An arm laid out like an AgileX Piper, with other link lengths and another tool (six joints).
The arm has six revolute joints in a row. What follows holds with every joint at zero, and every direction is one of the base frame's.
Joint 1 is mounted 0.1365 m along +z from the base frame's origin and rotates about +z.
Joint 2 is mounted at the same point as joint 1 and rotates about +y.
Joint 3 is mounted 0.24 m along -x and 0.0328 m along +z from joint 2 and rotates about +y.
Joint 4 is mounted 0.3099 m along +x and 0.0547 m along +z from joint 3 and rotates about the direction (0.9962, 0, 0.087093).
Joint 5 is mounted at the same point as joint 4 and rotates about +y.
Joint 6 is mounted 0.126 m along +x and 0.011 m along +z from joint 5 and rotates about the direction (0.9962, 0, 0.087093).
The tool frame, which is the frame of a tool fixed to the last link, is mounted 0.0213 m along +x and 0.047 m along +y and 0.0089 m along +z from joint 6; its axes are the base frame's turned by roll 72.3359, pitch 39.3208 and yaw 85.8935 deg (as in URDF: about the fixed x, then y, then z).
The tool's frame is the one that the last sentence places.
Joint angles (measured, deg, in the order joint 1, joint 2, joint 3, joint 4, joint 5, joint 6), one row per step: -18.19, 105.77, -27.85, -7.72, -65.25, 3.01; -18.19, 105.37, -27.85, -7.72, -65.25, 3.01; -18.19, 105.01, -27.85, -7.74, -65.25, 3.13; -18.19, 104.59, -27.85, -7.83, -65.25, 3.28; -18.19, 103.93, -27.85, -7.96, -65.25, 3.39; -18.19, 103.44, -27.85, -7.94, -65.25, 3.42; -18.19, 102.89, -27.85, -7.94, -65.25, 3.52; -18.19, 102.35, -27.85, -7.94, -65.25, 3.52; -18.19, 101.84, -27.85, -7.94, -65.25, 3.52; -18.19, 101.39, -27.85, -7.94, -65.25, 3.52; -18.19, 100.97, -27.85, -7.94, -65.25, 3.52; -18.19, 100.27, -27.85, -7.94, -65.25, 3.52; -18.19, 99.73, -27.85, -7.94, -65.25, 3.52; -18.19, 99.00, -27.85, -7.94, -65.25, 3.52; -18.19, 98.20, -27.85, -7.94, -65.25, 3.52
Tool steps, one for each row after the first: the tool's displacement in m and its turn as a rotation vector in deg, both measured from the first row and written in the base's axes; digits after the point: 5 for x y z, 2 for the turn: 0.00054, -0.00018, 0.00249, -0.12, -0.38, 0.00; 0.00101, -0.00030, 0.00482, -0.13, -0.74, 0.00; 0.00152, -0.00027, 0.00754, -0.14, -1.16, 0.07; 0.00228, -0.00022, 0.01171, -0.27, -1.80, 0.18; 0.00285, -0.00046, 0.01481, -0.39, -2.27, 0.16; 0.00345, -0.00067, 0.01834, -0.47, -2.81, 0.15; 0.00401, -0.00085, 0.02173, -0.64, -3.32, 0.15; 0.00451, -0.00102, 0.02494, -0.80, -3.81, 0.16; 0.00492, -0.00115, 0.02778, -0.94, -4.24, 0.16; 0.00529, -0.00127, 0.03043, -1.07, -4.63, 0.16; 0.00587, -0.00146, 0.03486, -1.29, -5.30, 0.16; 0.00628, -0.00160, 0.03827, -1.46, -5.81, 0.16; 0.00678, -0.00176, 0.04290, -1.69, -6.51, 0.17; 0.00727, -0.00192, 0.04798, -1.94, -7.26, 0.17
